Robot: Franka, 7 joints.
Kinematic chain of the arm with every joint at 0, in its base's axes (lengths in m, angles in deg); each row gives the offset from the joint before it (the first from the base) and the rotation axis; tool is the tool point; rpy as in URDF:
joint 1: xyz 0 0 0.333 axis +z
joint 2: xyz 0 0 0 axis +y
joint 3: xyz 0 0 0.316 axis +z
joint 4: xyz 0.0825 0 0 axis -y
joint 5: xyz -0.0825 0 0.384 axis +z
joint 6: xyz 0 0 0 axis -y
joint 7: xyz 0.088 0 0 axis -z
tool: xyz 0 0 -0.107 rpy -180 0 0
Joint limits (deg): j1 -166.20..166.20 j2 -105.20..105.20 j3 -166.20..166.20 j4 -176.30..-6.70 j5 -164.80..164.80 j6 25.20..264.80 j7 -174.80..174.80
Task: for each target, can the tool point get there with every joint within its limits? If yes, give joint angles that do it. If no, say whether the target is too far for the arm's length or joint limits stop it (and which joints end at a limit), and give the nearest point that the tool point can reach.
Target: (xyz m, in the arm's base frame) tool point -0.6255 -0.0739 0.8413
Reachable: yes | joints 30.24 -76.83 44.88 -58.92 59.61 181.55 -127.46
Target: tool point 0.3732 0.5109 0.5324
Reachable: yes | joints -79.05 -42.78 123.55 -73.22 127.64 214.70 98.32
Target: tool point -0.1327 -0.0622 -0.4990
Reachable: no: joint limits stop it (at a limit: joint 2) | nearest point -0.1603 -0.0751 -0.3500 | short by 0.152 m
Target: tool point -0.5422 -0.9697 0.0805
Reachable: no: too far | nearest point -0.4083 -0.7302 0.1429 | short by 0.281 m
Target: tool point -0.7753 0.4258 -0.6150
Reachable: no: too far | nearest point -0.5314 0.2918 -0.2514 | short by 0.458 m
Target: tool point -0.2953 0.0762 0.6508
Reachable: yes | joints -131.48 -75.91 -46.10 -143.68 -110.02 167.00 146.40
